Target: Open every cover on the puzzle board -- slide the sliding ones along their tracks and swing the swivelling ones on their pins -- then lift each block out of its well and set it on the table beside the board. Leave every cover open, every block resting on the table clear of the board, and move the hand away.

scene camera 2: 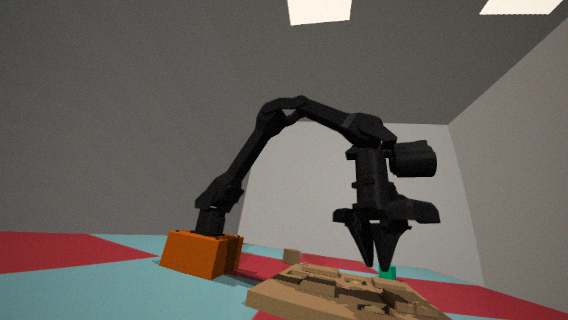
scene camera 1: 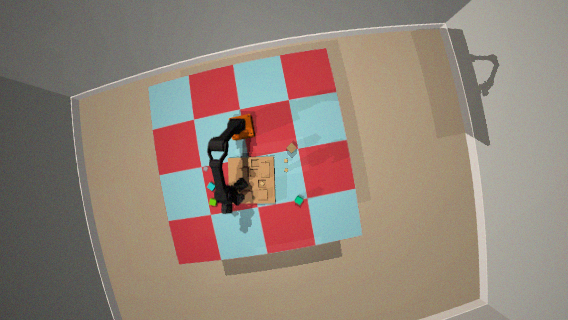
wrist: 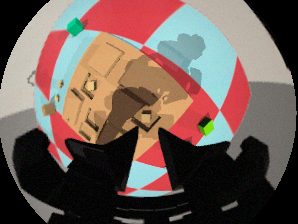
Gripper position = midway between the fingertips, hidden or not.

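The gripper (scene camera 2: 376, 269) is visible, and the wrist view shows the gripper too (wrist: 148, 129). A wooden puzzle board (scene camera 1: 253, 164) is visible as well; the board appears again in the wrist view (wrist: 113, 102).
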